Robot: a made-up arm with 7 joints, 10 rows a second.
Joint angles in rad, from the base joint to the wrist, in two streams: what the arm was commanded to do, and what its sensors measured. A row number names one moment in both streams.
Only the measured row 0 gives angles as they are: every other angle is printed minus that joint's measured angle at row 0.
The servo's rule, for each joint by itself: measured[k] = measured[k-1] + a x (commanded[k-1-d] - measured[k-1]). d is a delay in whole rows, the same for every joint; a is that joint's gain. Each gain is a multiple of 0.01, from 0.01 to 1. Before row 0 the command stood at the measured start. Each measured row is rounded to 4 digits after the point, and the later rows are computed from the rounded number. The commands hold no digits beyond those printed.
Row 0, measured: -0.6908, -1.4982, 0.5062, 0.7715, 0.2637, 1.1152, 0.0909
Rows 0 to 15, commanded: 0.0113, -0.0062, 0.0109, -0.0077, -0.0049, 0.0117, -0.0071; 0.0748, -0.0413, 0.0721, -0.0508, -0.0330, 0.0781, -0.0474; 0.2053, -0.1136, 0.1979, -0.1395, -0.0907, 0.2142, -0.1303; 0.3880, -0.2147, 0.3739, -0.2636, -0.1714, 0.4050, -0.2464; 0.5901, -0.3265, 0.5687, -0.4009, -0.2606, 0.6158, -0.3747; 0.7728, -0.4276, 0.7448, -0.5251, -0.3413, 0.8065, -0.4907; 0.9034, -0.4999, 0.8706, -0.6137, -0.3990, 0.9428, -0.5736; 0.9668, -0.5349, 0.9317, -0.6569, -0.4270, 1.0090, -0.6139; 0.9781, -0.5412, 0.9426, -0.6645, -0.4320, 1.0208, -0.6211; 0.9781, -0.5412, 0.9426, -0.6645, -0.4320, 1.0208, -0.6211; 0.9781, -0.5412, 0.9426, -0.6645, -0.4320, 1.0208, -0.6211; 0.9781, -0.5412, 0.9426, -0.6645, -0.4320, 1.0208, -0.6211; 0.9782, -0.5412, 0.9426, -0.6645, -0.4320, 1.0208, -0.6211; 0.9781, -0.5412, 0.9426, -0.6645, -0.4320, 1.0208, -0.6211; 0.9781, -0.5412, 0.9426, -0.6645, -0.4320, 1.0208, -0.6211; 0.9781, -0.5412, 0.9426, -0.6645, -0.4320, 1.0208, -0.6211
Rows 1 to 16, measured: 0.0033, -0.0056, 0.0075, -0.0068, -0.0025, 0.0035, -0.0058; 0.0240, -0.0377, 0.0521, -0.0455, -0.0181, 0.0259, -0.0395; 0.0766, -0.1060, 0.1527, -0.1282, -0.0551, 0.0824, -0.1130; 0.1669, -0.2038, 0.3053, -0.2474, -0.1144, 0.1792, -0.2211; 0.2896, -0.3142, 0.4870, -0.3825, -0.1890, 0.3102, -0.3455; 0.4297, -0.4163, 0.6649, -0.5080, -0.2667, 0.4591, -0.4631; 0.5671, -0.4915, 0.8068, -0.6010, -0.3342, 0.6042, -0.5526; 0.6830, -0.5306, 0.8930, -0.6502, -0.3815, 0.7256, -0.6023; 0.7686, -0.5401, 0.9272, -0.6628, -0.4073, 0.8142, -0.6175; 0.8294, -0.5411, 0.9378, -0.6643, -0.4199, 0.8762, -0.6204; 0.8725, -0.5412, 0.9411, -0.6645, -0.4261, 0.9196, -0.6210; 0.9031, -0.5412, 0.9421, -0.6645, -0.4291, 0.9500, -0.6211; 0.9249, -0.5412, 0.9424, -0.6645, -0.4306, 0.9712, -0.6211; 0.9403, -0.5412, 0.9425, -0.6645, -0.4313, 0.9861, -0.6211; 0.9513, -0.5412, 0.9426, -0.6645, -0.4317, 0.9965, -0.6211; 0.9591, -0.5412, 0.9426, -0.6645, -0.4319, 1.0038, -0.6211
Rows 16 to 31, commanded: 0.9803, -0.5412, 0.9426, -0.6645, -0.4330, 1.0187, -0.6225; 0.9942, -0.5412, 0.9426, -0.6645, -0.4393, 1.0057, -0.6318; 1.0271, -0.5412, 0.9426, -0.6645, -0.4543, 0.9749, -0.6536; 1.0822, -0.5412, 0.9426, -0.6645, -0.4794, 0.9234, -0.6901; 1.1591, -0.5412, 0.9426, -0.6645, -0.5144, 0.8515, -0.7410; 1.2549, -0.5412, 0.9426, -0.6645, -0.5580, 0.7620, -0.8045; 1.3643, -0.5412, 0.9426, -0.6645, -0.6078, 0.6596, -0.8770; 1.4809, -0.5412, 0.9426, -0.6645, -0.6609, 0.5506, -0.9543; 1.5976, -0.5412, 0.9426, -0.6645, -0.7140, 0.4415, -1.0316; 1.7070, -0.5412, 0.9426, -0.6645, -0.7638, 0.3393, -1.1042; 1.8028, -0.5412, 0.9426, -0.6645, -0.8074, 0.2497, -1.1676; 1.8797, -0.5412, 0.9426, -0.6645, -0.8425, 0.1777, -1.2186; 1.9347, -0.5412, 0.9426, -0.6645, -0.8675, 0.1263, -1.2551; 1.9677, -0.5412, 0.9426, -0.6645, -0.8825, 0.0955, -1.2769; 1.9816, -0.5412, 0.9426, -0.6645, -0.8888, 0.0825, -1.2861; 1.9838, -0.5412, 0.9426, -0.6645, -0.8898, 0.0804, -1.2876
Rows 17 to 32, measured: 0.9652, -0.5412, 0.9426, -0.6645, -0.4325, 1.0083, -0.6222; 0.9736, -0.5412, 0.9426, -0.6645, -0.4360, 1.0075, -0.6300; 0.9891, -0.5412, 0.9426, -0.6645, -0.4453, 0.9977, -0.6491; 1.0161, -0.5412, 0.9426, -0.6645, -0.4627, 0.9754, -0.6823; 1.0576, -0.5412, 0.9426, -0.6645, -0.4891, 0.9382, -0.7298; 1.1148, -0.5412, 0.9426, -0.6645, -0.5242, 0.8853, -0.7903; 1.1872, -0.5412, 0.9426, -0.6645, -0.5668, 0.8176, -0.8605; 1.2724, -0.5412, 0.9426, -0.6645, -0.6148, 0.7375, -0.9365; 1.3667, -0.5412, 0.9426, -0.6645, -0.6654, 0.6487, -1.0135; 1.4654, -0.5412, 0.9426, -0.6645, -0.7156, 0.5559, -1.0870; 1.5632, -0.5412, 0.9426, -0.6645, -0.7624, 0.4640, -1.1523; 1.6550, -0.5412, 0.9426, -0.6645, -0.8033, 0.3781, -1.2060; 1.7361, -0.5412, 0.9426, -0.6645, -0.8360, 0.3026, -1.2458; 1.8033, -0.5412, 0.9426, -0.6645, -0.8597, 0.2405, -1.2710; 1.8550, -0.5412, 0.9426, -0.6645, -0.8745, 0.1931, -1.2832; 1.8924, -0.5412, 0.9426, -0.6645, -0.8823, 0.1593, -1.2868
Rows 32 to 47, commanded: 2.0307, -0.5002, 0.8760, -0.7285, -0.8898, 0.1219, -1.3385; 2.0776, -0.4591, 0.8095, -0.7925, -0.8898, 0.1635, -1.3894; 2.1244, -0.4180, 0.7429, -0.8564, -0.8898, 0.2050, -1.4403; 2.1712, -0.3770, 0.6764, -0.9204, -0.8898, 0.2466, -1.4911; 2.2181, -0.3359, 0.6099, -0.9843, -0.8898, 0.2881, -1.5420; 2.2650, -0.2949, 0.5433, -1.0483, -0.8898, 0.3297, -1.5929; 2.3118, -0.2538, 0.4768, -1.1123, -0.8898, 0.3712, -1.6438; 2.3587, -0.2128, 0.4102, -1.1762, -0.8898, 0.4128, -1.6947; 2.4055, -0.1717, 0.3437, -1.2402, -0.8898, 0.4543, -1.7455; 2.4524, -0.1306, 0.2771, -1.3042, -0.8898, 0.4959, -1.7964; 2.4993, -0.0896, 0.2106, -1.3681, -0.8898, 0.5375, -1.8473; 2.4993, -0.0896, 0.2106, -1.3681, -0.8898, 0.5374, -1.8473; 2.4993, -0.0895, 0.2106, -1.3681, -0.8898, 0.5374, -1.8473; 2.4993, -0.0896, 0.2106, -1.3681, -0.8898, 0.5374, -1.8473; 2.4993, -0.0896, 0.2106, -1.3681, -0.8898, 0.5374, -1.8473; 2.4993, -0.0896, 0.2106, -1.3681, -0.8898, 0.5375, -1.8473
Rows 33 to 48, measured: 1.9325, -0.5043, 0.8966, -0.7208, -0.8861, 0.1481, -1.3287; 1.9746, -0.4636, 0.8365, -0.7839, -0.8880, 0.1527, -1.3779; 2.0180, -0.4226, 0.7719, -0.8477, -0.8889, 0.1684, -1.4284; 2.0624, -0.3816, 0.7060, -0.9117, -0.8894, 0.1919, -1.4792; 2.1076, -0.3405, 0.6397, -0.9756, -0.8896, 0.2208, -1.5301; 2.1532, -0.2995, 0.5732, -1.0396, -0.8897, 0.2535, -1.5810; 2.1992, -0.2584, 0.5067, -1.1036, -0.8898, 0.2888, -1.6319; 2.2455, -0.2174, 0.4401, -1.1675, -0.8898, 0.3260, -1.6828; 2.2919, -0.1763, 0.3736, -1.2315, -0.8898, 0.3645, -1.7336; 2.3384, -0.1352, 0.3070, -1.2955, -0.8898, 0.4039, -1.7845; 2.3851, -0.0942, 0.2405, -1.3594, -0.8898, 0.4440, -1.8354; 2.4182, -0.0901, 0.2199, -1.3671, -0.8898, 0.4720, -1.8450; 2.4417, -0.0896, 0.2135, -1.3680, -0.8898, 0.4916, -1.8469; 2.4584, -0.0896, 0.2115, -1.3681, -0.8898, 0.5053, -1.8472; 2.4703, -0.0896, 0.2109, -1.3681, -0.8898, 0.5149, -1.8473; 2.4787, -0.0896, 0.2107, -1.3681, -0.8898, 0.5217, -1.8473
